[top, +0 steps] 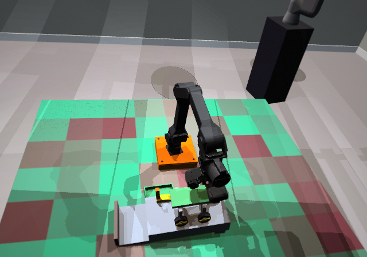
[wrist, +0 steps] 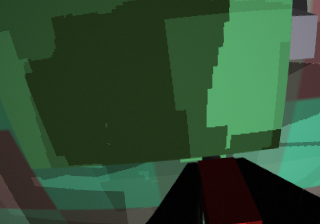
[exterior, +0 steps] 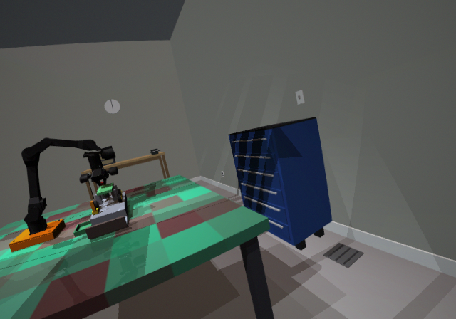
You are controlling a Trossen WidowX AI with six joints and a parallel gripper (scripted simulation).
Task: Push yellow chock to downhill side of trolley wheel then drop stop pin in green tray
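The green tray is 130 mm behind my gripper tip, 150 mm to the right of it and 150 mm below it. Round my gripper tip: red-headed stop pin (right at my gripper tip); grey ramp (100 mm to the right, 100 mm below); trolley (90 mm to the right, 30 mm below).
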